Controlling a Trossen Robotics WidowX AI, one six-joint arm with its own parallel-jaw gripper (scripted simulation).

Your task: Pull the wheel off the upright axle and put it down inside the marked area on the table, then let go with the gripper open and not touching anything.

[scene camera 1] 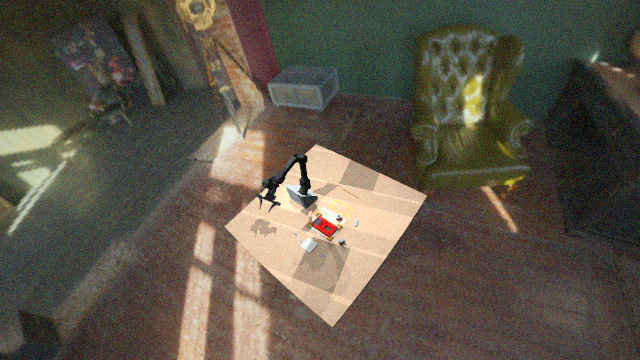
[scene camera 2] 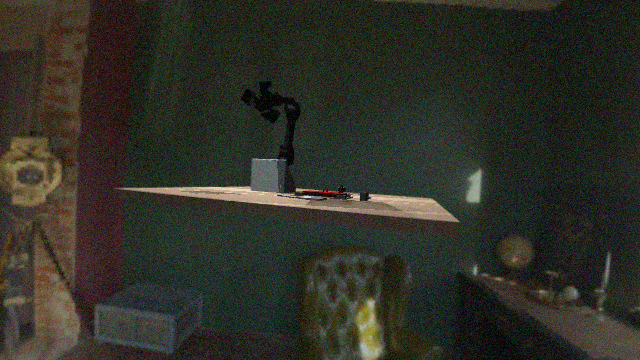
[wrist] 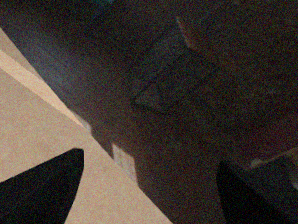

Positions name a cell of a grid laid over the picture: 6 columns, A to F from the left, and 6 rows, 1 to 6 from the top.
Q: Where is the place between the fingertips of my gripper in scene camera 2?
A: At C2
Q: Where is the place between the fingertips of my gripper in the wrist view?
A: D5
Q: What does my gripper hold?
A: Nothing.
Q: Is my gripper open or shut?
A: Open.
